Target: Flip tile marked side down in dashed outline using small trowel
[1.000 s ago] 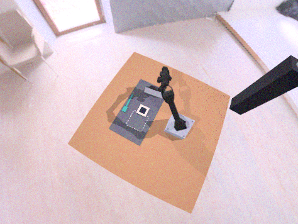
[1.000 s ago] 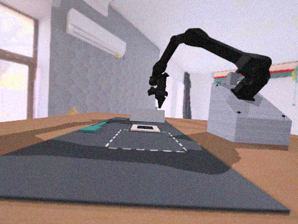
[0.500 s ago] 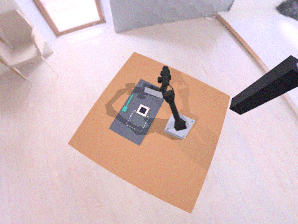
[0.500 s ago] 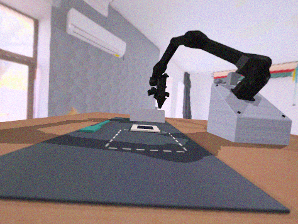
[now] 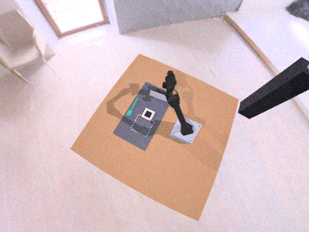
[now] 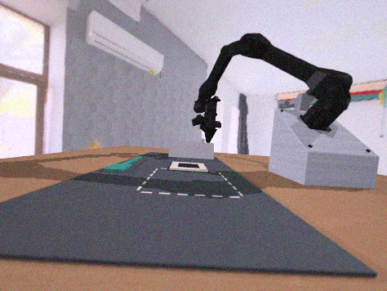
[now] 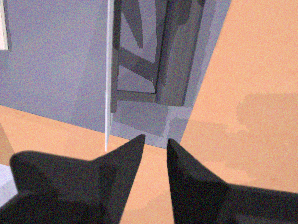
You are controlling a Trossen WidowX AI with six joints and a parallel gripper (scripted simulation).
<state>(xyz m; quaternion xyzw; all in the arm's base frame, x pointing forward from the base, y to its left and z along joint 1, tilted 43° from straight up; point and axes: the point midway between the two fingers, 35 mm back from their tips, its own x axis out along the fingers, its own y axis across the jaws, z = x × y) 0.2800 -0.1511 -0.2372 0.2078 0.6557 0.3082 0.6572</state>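
The small trowel lies 100 mm ahead of my gripper tip, 30 mm to the left of it and 40 mm below it. Round my gripper tip: dark mat (120 mm ahead, 280 mm to the left, 90 mm below); then white tile (80 mm ahead, 280 mm to the left, 70 mm below); then teal trowel (260 mm ahead, 300 mm to the left, 70 mm below).
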